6 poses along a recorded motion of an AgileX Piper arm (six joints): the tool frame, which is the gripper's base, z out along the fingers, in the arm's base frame.
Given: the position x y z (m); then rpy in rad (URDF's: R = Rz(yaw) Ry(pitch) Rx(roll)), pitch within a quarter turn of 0, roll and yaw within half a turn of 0.
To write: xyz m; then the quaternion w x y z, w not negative. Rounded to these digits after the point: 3 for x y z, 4 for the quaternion.
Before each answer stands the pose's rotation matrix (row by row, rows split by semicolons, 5 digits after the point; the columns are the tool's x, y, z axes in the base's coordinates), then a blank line. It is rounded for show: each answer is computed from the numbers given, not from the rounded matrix.
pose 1, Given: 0.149 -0.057 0.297 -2.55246 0.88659 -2.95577
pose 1, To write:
-0.62118 0.26955 0.73585; -0.11678 0.89666 -0.42704; -0.77492 -0.35120 -0.52551

0.149 -0.057 0.297 0.4330 0.0438 0.8723 -0.2231
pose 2, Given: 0.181 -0.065 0.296 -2.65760 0.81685 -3.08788
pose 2, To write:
-0.68353 0.29120 0.66931; -0.03675 0.90208 -0.43000; -0.72899 -0.31852 -0.60590

0.181 -0.065 0.296 0.3914 0.0712 0.8932 -0.2095
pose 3, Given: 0.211 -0.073 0.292 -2.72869 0.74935 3.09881
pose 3, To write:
-0.73146 0.31226 0.60618; 0.03131 0.90343 -0.42759; -0.68116 -0.29378 -0.67060

0.211 -0.073 0.292 0.3540 0.0945 0.9091 -0.1984
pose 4, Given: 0.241 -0.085 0.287 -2.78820 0.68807 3.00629
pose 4, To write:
-0.76541 0.34432 0.54368; 0.10420 0.89998 -0.42329; -0.63505 -0.26734 -0.72474

0.241 -0.085 0.287 0.3201 0.1218 0.9206 -0.1875
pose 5, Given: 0.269 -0.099 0.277 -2.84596 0.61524 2.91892
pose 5, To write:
-0.79647 0.37526 0.47415; 0.18034 0.89587 -0.40608; -0.57715 -0.23792 -0.78121

0.269 -0.099 0.277 0.2820 0.1491 0.9319 -0.1728
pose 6, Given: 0.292 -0.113 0.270 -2.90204 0.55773 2.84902
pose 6, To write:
-0.81240 0.40042 0.42387; 0.24471 0.89394 -0.37547; -0.52926 -0.20131 -0.82423

0.292 -0.113 0.270 0.2536 0.1717 0.9395 -0.1535
